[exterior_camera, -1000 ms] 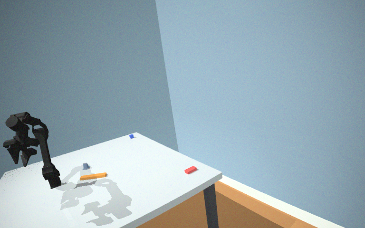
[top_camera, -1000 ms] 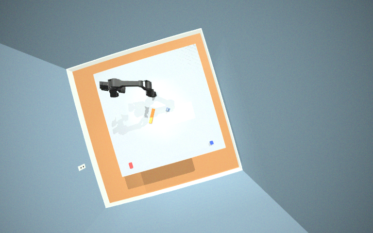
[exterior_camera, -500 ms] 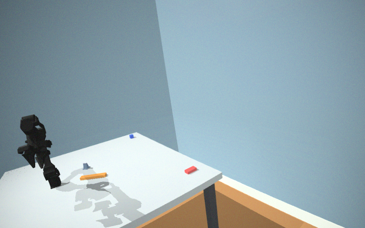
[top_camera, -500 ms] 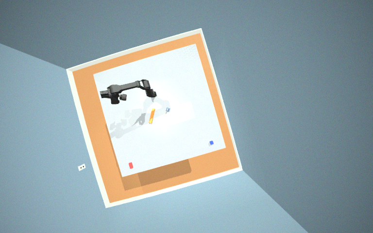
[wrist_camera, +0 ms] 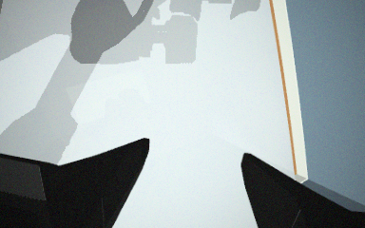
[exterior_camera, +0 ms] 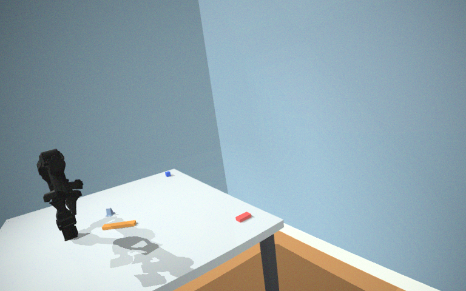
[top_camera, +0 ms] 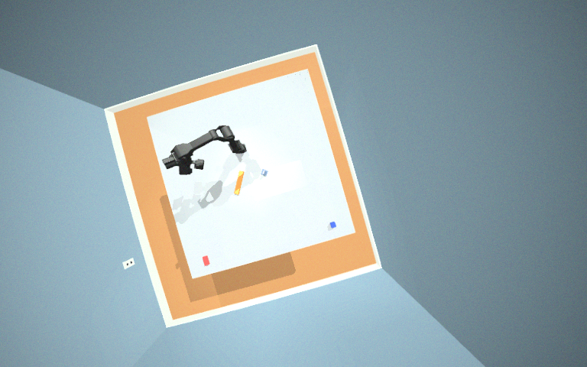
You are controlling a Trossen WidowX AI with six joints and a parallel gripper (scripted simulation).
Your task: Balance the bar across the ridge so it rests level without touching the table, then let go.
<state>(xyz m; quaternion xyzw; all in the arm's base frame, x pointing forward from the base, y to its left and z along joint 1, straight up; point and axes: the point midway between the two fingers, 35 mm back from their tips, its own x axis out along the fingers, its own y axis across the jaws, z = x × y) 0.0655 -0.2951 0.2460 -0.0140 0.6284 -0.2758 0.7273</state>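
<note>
My gripper tip is 18 cm short of the orange bar, 22 cm to the right of it and 21 cm above it. Round my gripper tip: small blue cube (67 cm ahead, 81 cm to the left, 20 cm below); red block (67 cm ahead, 19 cm to the right, 21 cm below).
</note>
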